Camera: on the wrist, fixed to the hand. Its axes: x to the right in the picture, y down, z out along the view.
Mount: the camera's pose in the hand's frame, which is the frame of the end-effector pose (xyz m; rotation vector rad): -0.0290 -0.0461 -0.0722 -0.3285 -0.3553 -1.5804
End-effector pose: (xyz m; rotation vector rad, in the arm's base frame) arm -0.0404 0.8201 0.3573 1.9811 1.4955 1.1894
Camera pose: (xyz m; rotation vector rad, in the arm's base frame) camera -0.1278 0.7970 0.3533 0.3277 1.7620 0.2706
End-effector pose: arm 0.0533 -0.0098 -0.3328 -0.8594 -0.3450 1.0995
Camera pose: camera 0.1155 -0.0751 -0.3398 -0.4016 -1.2451 -0.3217
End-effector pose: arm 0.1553 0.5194 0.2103 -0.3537 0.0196 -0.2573
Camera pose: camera 0.1113 0.4604 0.1577 -0.6838 -0.5983 -1.7625
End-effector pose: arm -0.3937 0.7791 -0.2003 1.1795 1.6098 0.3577
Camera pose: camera -0.4806 0.7568 -0.1887 -0.4399 1.5916 -0.5695
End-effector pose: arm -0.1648 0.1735 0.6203 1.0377 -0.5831 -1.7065
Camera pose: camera -0.1232 0.2241 0.5580 -0.8009 -0.4712 2.7267
